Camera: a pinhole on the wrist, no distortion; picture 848 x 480 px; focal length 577.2 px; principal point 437.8 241.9 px. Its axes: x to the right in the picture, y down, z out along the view. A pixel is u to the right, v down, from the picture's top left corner.
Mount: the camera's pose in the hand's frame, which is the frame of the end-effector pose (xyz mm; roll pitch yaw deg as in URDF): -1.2 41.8 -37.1 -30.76 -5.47 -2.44
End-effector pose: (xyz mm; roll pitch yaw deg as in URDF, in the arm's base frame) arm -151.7 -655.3 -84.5 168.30 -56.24 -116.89
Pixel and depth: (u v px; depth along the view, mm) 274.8 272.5 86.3
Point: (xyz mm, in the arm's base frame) -234.4 -606.6 -116.8
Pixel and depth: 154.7 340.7 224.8
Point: -345.5 -558.9 -231.2
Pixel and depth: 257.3 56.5 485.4
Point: -477.1 -742.3 -468.9
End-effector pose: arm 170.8 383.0 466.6 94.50 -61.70 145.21
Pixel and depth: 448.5 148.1 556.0
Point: 623.3 681.8 538.5
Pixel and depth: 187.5 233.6 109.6
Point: 295.1 370.4 462.8
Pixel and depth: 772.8 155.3 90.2
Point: 237.1 407.1 538.8
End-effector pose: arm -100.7 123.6 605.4 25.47 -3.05 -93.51
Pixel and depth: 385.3 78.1 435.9
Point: -118.3 224.8 1026.8
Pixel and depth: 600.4 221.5 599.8
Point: -29.6 21.8 1205.2
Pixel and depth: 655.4 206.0 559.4
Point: -53.0 -21.6 1171.5
